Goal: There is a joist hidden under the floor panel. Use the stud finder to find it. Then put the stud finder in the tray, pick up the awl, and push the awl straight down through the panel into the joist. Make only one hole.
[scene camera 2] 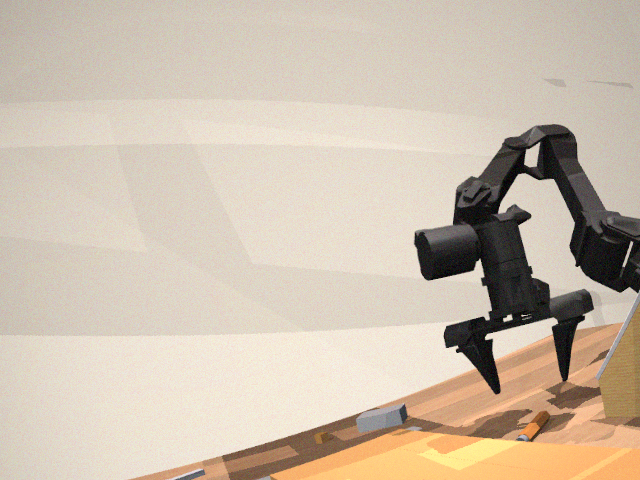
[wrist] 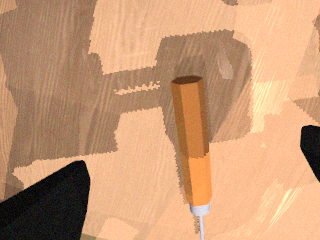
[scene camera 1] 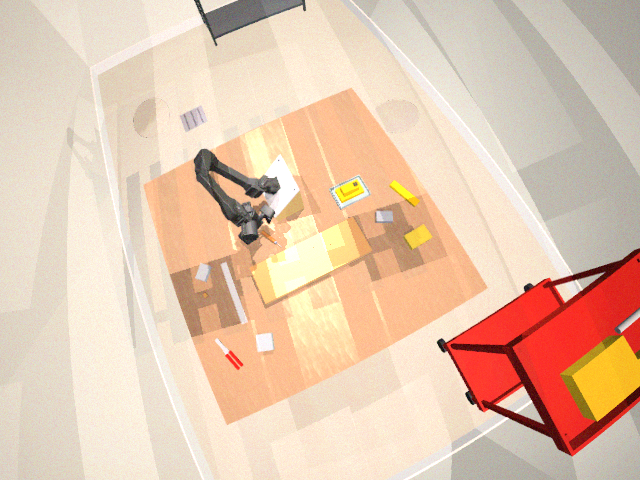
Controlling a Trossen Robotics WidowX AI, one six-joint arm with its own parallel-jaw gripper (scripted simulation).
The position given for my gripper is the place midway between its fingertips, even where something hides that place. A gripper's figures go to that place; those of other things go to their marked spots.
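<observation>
My gripper (scene camera 2: 531, 387), 690 mm from the lens. Grey block (scene camera 2: 391, 416), 920 mm from the lens. My gripper is nearer to the lens than the grey block.
</observation>
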